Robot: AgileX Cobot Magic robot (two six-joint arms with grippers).
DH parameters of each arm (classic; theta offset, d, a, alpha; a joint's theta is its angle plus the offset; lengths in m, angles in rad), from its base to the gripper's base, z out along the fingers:
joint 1: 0 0.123 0 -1.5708
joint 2: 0.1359 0 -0.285 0
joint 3: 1.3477 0 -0.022 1.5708
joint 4: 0 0.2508 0 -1.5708
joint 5: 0 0 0.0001 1.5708
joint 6: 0 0.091 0 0
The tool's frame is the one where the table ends.
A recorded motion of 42 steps. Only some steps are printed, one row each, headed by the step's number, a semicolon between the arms.
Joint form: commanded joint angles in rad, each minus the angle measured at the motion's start. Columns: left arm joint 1, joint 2, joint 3, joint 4, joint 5, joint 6; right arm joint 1, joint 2, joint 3, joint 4, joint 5, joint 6.
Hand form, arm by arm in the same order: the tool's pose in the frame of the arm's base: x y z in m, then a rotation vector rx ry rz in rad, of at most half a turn. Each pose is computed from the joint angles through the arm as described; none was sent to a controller.
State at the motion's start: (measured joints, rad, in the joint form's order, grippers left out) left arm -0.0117 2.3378 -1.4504 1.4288 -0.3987 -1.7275; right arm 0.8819 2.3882 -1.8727 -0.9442 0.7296 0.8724
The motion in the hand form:
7: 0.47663 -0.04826 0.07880 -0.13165 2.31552 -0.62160; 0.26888 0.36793 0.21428 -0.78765 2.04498 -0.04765
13: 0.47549 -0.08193 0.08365 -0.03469 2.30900 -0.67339; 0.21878 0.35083 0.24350 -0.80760 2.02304 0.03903
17: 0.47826 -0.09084 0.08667 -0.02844 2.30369 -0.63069; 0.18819 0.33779 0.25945 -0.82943 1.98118 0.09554
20: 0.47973 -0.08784 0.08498 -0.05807 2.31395 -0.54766; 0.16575 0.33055 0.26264 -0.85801 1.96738 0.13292
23: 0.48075 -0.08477 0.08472 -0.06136 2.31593 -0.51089; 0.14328 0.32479 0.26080 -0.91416 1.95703 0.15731
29: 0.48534 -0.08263 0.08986 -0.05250 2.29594 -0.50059; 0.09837 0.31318 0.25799 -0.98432 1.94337 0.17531
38: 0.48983 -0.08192 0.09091 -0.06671 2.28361 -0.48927; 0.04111 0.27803 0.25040 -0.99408 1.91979 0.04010
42: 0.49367 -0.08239 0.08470 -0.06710 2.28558 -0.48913; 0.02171 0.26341 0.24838 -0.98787 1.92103 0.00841
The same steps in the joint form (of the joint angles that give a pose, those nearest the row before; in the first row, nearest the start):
7: -0.0177 0.0018 -0.0066 -0.0035 0.0079 -0.0023; 0.1656 -0.3469 0.3716 -0.1835 -0.0919 0.2281
13: -0.0849 0.0018 -0.0237 0.0012 -0.0097 -0.0023; 0.2507 -0.5262 0.5381 -0.1892 -0.0901 0.2881
17: -0.1112 0.0018 -0.0412 -0.0019 0.0399 -0.0023; 0.3104 -0.6366 0.6396 -0.2311 -0.0920 0.3452
20: -0.1177 0.0018 -0.0429 -0.0014 0.1141 -0.0023; 0.3607 -0.6964 0.7072 -0.2458 -0.0920 0.3805
23: -0.1159 0.0018 -0.0450 0.0058 0.1406 0.0008; 0.4158 -0.7420 0.7694 -0.2459 -0.0920 0.3900
29: -0.1109 0.0018 -0.0649 0.0097 0.1438 0.0075; 0.5511 -0.8151 0.8643 -0.2413 -0.0294 0.4329
38: -0.1109 0.0108 -0.0861 0.0000 0.1579 0.0091; 0.7915 -0.9034 0.9997 -0.2329 0.2401 0.5302
42: -0.1109 0.0358 -0.1091 0.0001 0.1579 0.0090; 0.8850 -0.9325 1.0395 -0.2043 0.3344 0.5677

